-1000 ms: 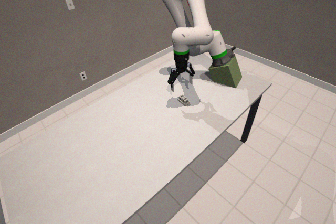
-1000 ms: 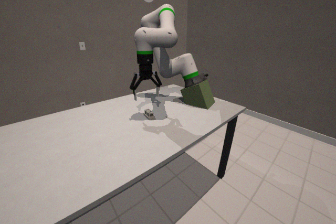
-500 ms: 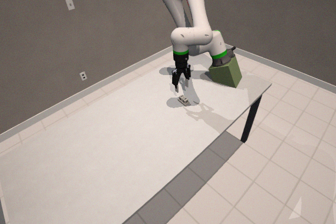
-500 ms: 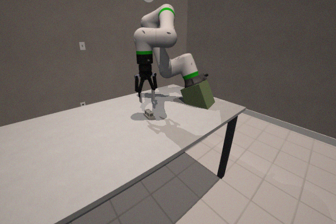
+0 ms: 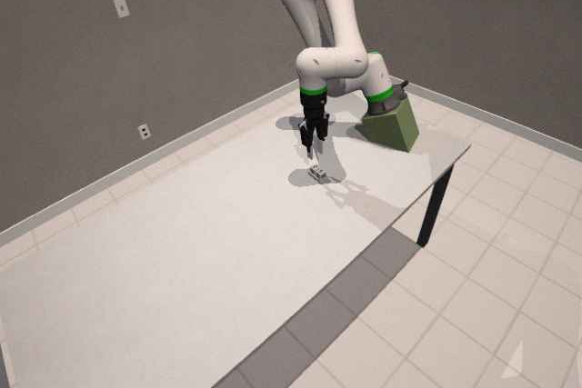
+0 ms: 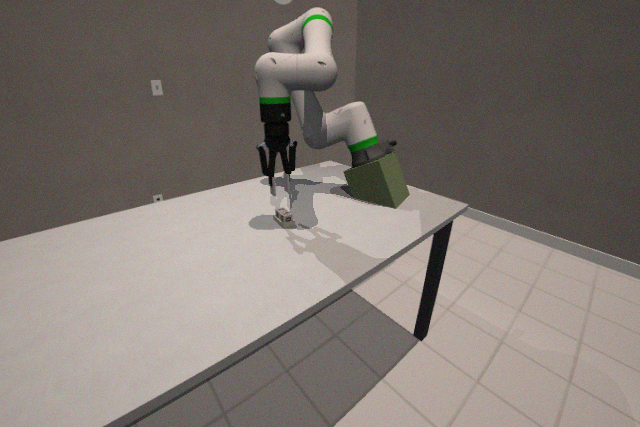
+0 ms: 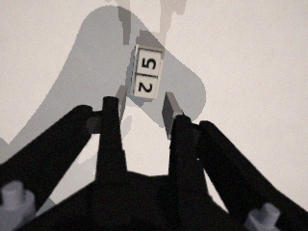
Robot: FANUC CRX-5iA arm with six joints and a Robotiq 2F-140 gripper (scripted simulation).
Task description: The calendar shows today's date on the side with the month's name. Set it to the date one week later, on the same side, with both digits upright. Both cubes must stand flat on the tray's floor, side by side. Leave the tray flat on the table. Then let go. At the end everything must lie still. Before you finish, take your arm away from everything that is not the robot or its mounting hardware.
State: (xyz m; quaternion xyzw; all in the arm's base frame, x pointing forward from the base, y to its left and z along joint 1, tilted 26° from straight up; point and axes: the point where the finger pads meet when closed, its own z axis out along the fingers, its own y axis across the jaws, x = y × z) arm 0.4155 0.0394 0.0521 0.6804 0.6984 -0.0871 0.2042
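Right now the white calendar cube is 11 cm below my hand.
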